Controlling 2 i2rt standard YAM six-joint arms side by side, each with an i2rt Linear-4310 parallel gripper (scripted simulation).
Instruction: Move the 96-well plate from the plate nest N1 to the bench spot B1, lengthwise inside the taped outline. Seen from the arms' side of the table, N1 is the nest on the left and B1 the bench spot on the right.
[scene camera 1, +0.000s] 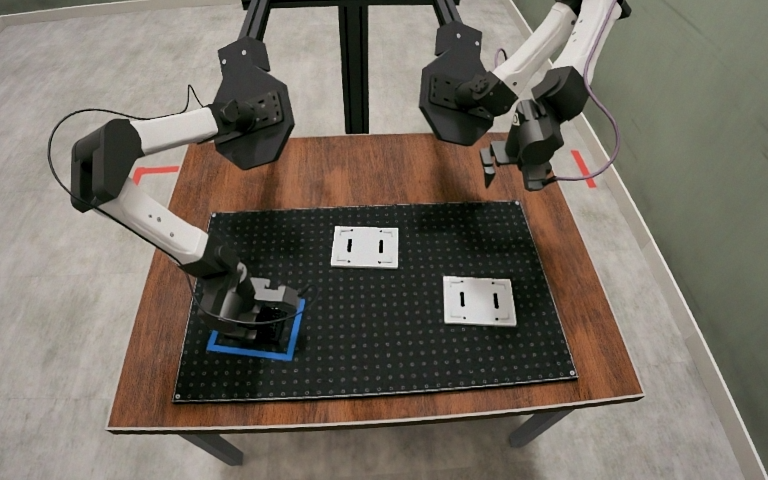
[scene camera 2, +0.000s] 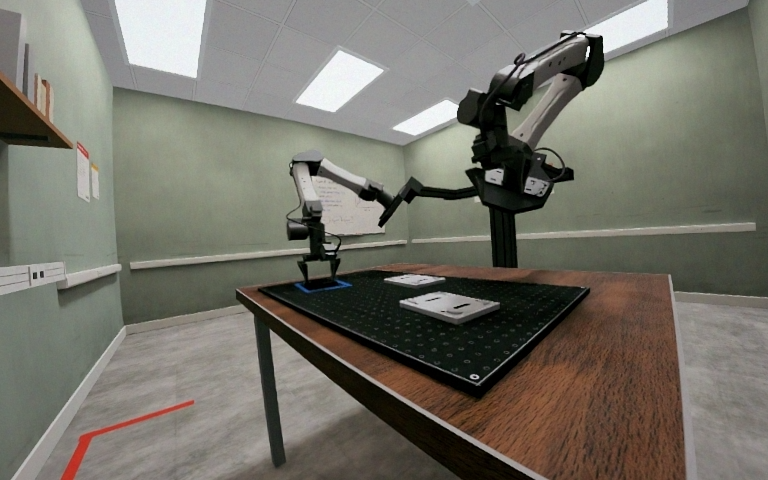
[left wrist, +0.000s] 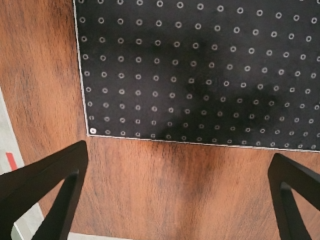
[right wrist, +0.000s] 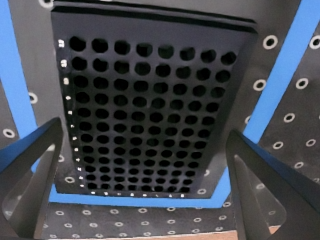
Note:
The pictures show: the left gripper, the right gripper and a black 96-well plate.
The left gripper shows as well in scene camera 1 and in the left wrist view. The right gripper shows as well in the right wrist view.

